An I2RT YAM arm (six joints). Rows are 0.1 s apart.
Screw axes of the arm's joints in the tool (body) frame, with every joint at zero. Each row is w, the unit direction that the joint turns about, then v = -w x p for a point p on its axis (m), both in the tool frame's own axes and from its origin. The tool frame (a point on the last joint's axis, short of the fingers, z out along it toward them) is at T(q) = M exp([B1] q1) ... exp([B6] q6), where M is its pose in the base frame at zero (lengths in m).
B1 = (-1, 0, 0, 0.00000, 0.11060, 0.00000)
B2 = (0, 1, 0, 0.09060, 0.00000, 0.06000)
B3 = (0, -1, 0, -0.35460, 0.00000, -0.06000)
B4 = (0, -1, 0, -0.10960, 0.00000, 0.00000)
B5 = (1, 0, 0, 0.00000, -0.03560, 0.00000)
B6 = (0, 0, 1, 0.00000, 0.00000, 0.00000)
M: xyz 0.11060 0.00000 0.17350 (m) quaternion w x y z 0.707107 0 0.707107 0
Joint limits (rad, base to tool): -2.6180..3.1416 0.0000..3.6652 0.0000..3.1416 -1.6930..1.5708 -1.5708..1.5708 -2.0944..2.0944
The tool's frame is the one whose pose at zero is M.
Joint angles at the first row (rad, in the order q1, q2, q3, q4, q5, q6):
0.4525, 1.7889, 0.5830, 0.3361, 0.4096, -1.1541
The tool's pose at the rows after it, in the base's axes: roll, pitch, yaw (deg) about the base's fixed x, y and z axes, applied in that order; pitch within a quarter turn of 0, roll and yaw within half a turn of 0; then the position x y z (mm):
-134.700 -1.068 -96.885 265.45 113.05 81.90
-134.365 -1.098 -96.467 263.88 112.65 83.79
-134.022 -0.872 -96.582 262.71 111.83 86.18
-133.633 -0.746 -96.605 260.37 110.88 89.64
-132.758 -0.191 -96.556 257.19 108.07 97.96
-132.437 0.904 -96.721 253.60 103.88 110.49
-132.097 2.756 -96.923 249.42 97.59 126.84
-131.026 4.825 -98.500 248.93 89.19 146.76
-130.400 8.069 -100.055 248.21 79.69 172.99
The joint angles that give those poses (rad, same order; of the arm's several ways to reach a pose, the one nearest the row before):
0.4514, 1.7866, 0.5785, 0.3359, 0.4067, -1.1569
0.4524, 1.7741, 0.5707, 0.3389, 0.4053, -1.1648
0.4517, 1.7600, 0.5649, 0.3375, 0.4059, -1.1637
0.4525, 1.7379, 0.5558, 0.3315, 0.4080, -1.1640
0.4480, 1.6902, 0.5420, 0.3175, 0.4044, -1.1685
0.4382, 1.6207, 0.5355, 0.2677, 0.3900, -1.1643
0.4201, 1.5317, 0.5323, 0.2012, 0.3623, -1.1572
0.3897, 1.4458, 0.5492, 0.1278, 0.3461, -1.1423
0.3523, 1.3486, 0.5885, 0.0207, 0.3099, -1.1155

